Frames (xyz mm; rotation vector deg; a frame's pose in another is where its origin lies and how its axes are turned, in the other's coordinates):
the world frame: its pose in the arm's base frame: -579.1 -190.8 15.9 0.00 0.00 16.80
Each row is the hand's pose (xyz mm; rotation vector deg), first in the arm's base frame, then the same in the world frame.
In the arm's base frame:
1: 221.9 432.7 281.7 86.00 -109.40 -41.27
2: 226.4 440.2 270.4 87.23 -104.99 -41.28
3: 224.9 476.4 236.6 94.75 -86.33 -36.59
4: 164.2 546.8 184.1 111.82 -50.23 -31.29
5: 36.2 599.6 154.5 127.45 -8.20 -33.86
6: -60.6 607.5 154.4 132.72 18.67 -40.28
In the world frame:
1: 947.0 365.4 265.8 70.61 -123.44 -48.52
2: 953.5 371.3 254.5 72.51 -119.16 -48.94
3: 962.5 406.3 220.7 82.71 -101.19 -45.48
4: 924.8 491.3 168.2 105.04 -67.15 -40.95
5: 817.5 578.8 138.6 127.17 -27.22 -42.83
6: 727.1 614.4 138.5 136.90 -0.94 -48.31

